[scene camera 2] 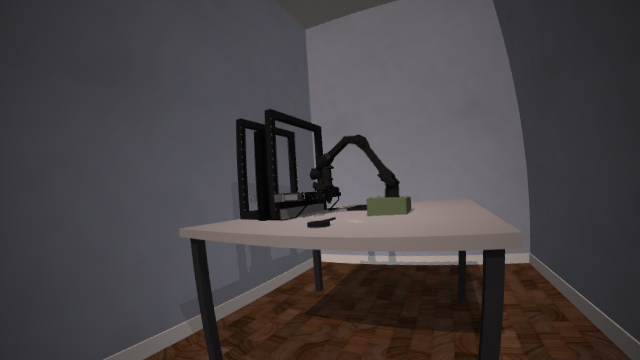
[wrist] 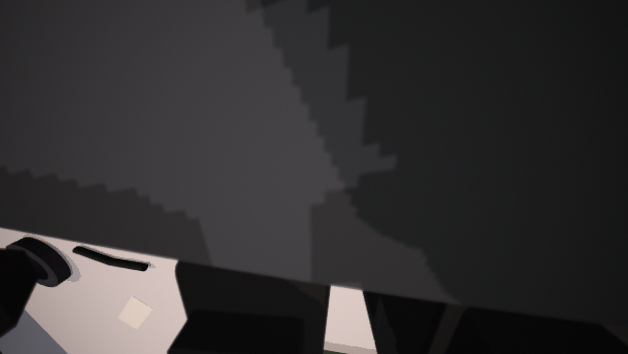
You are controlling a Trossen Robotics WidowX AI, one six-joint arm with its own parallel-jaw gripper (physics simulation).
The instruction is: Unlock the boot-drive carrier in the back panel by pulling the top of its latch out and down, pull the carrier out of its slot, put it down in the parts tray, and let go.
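Places are measured from the arm's base along level axes (x ahead, y left, z up), in metres.
Pixels of known places: gripper, fingertip midpoint: [scene camera 2: 329, 203]; arm's base, origin of the base link: [scene camera 2: 392, 197].
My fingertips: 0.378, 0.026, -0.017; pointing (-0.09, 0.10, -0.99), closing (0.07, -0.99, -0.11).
For each thing: its top centre in the pictures, then the offset to it from my fingertips, as dx, dy, dz. "spot": a spot on its surface instead. Level surfaces: height alone.
- unit, surface spot: [scene camera 2: 287, 197] spot: +0.114, +0.230, +0.053
- dark surface, its level: dz +0.074
- round black roll, middle of its top: [wrist: 31, 267] [scene camera 2: 318, 222] -0.227, +0.440, -0.044
- thin black rod, middle of its top: [wrist: 105, 260] -0.177, +0.292, -0.051
- small pale square note, middle of its top: [wrist: 134, 313] [scene camera 2: 354, 221] -0.315, +0.303, -0.060
- flat dark object, middle of its top: [wrist: 600, 332] [scene camera 2: 364, 205] -0.105, -0.251, -0.041
My gripper [scene camera 2: 332, 196] [wrist: 346, 291] points down at the back panel of the unit [scene camera 2: 287, 197] in the black rack [scene camera 2: 270, 165]. Its fingers are nearly together with a narrow gap, shut on the carrier's latch as far as can be told. A dark surface [wrist: 225, 125], very close to the camera, fills most of the wrist view and hides the fingertips, the latch and the carrier. The green parts tray [scene camera 2: 389, 206] stands on the table between the rack and the arm's base, and a sliver of green [wrist: 334, 352] shows at the wrist view's bottom edge.
A round black roll [scene camera 2: 318, 224] [wrist: 55, 262] and a thin black rod [wrist: 112, 259] lie on the table [scene camera 2: 350, 240]. A small pale square note [scene camera 2: 355, 221] [wrist: 135, 313] lies near them. A flat dark object [scene camera 2: 357, 207] lies left of the green tray. Thin cables hang by the rack.
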